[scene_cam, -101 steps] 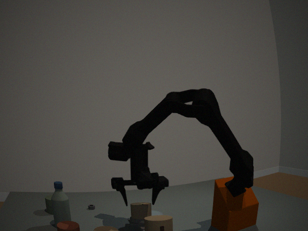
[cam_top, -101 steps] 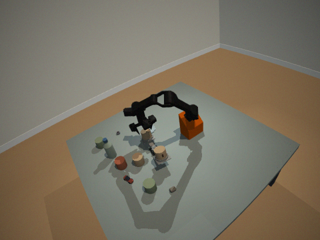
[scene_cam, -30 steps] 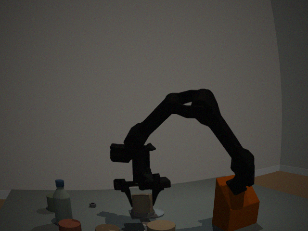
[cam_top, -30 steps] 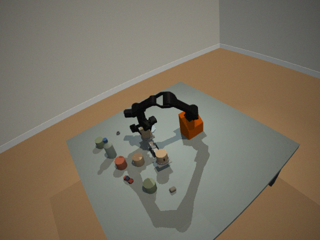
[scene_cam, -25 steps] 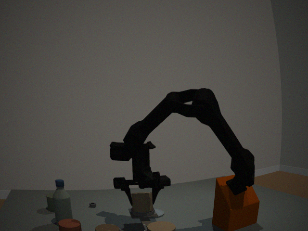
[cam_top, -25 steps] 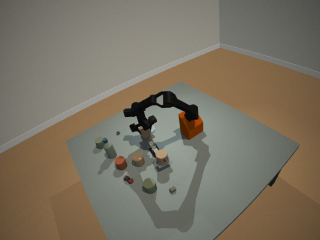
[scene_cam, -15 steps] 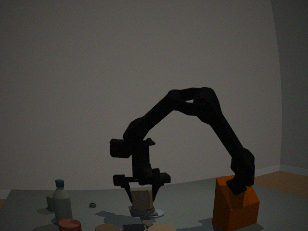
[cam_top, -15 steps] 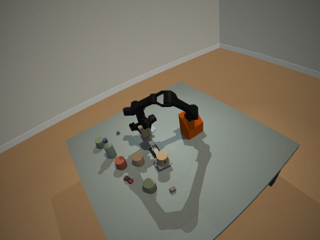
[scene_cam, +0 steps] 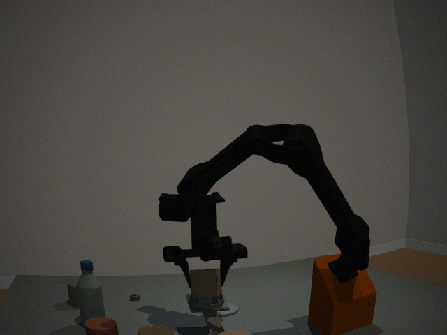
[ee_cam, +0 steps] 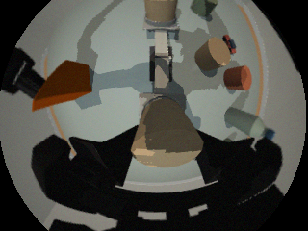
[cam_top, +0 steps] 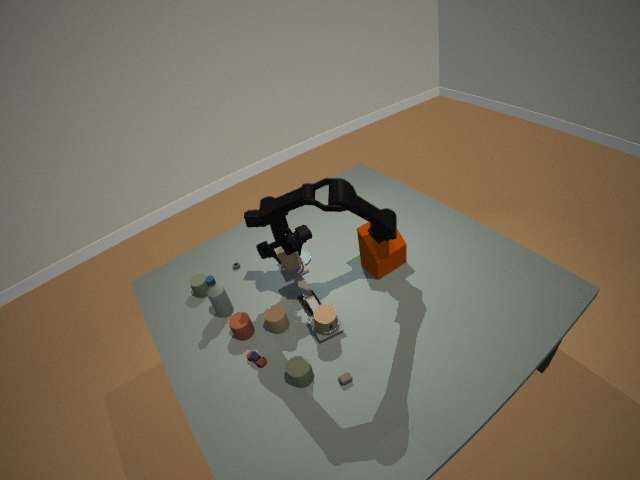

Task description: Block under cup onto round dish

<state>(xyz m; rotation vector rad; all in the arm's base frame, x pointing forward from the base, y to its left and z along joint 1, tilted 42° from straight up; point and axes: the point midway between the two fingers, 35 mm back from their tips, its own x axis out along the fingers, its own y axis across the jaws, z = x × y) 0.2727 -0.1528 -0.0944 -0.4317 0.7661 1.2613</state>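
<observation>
Right now my gripper tip is 1 cm to the right of the grey block and 2 cm above it. The rest, counted from my gripper tip: red cylinder 26 cm ahead, 4 cm to the left, 7 cm below; then pale round dish 8 cm behind, 9 cm to the right, 11 cm below; then balance 4 cm ahead, 13 cm to the left, 7 cm below.
</observation>
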